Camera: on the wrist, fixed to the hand. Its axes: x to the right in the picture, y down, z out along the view.
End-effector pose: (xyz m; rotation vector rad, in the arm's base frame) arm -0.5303 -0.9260 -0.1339 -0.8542 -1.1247 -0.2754
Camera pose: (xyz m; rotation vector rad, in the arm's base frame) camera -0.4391 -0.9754 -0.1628 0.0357 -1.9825 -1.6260
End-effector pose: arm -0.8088 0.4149 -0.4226 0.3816 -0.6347 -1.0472
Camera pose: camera -0.7179 0.4268 -0.4791 0.4852 -0.4568 -2.7596
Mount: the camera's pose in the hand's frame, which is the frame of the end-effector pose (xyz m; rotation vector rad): 0.0041 0.0346 -0.1019 -0.2216 -0.3866 -1.6202
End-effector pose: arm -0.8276 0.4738 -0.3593 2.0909 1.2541 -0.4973
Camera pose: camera -0.7957 0.5352 -0.2768 0.3407 2.3386 -1.2224
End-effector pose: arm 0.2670 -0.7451 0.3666 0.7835 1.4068 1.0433
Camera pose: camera 0.1621 -0.7436 0.3911 -0.3978 1.0547 -0.2399
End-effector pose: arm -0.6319 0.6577 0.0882 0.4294 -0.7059 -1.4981
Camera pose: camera -0.5391 0.6389 0.0369 -0.5182 0.3585 2.9311
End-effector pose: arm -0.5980 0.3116 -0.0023 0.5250 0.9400 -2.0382
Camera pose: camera -0.5689 0.3746 -0.0847 0.8470 -1.1252 2.2894
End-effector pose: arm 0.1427 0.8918 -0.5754 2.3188 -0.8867 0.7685
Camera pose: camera 0.0885 0.9340 -0.4925 2.0939 0.8153 -0.4579
